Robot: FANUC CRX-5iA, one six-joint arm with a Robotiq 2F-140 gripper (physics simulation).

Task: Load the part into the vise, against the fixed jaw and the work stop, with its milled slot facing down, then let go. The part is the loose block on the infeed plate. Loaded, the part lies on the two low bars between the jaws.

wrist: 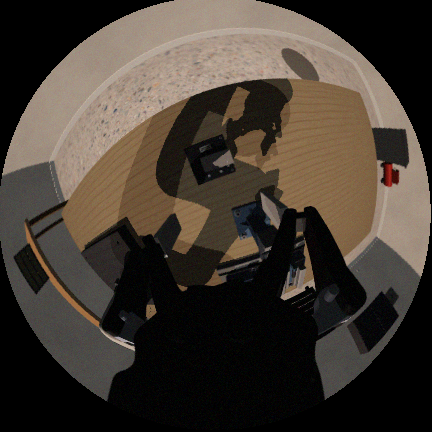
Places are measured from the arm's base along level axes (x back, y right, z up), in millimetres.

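Pixels of known places: gripper, fingertip midpoint: (218,210).
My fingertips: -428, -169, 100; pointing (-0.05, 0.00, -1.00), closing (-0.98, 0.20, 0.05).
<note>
Ahead of a thing's pixels: the offset from my fingertips to its middle, as dx, dy, dz. "*": to the spot under its first point. Level surfaces: height alone.
The part, a grey block @(-33, -63, -108) (211,162) with one brightly lit patch, lies on the dark infeed plate @(* -56, -97, -127) (218,142) near the middle of the wrist view. Which way its milled slot faces cannot be told. My gripper (218,210) is open and empty. Its fingertips stand wide apart, below the plate in the view and apart from the block. The vise, with a blue section @(* -29, +85, -125) (241,216), shows below and to the right of the plate. The right finger and the gripper body cover much of it, so its jaws, low bars and work stop cannot be made out clearly.
A dark box (109,251) stands on the wooden table @(dz -135) (330,145) at the left, partly behind the left finger. An orange-brown curved rail (53,286) runs at lower left. A red object (388,174) and a dark panel (392,145) are at the far right. Shadows cross the table.
</note>
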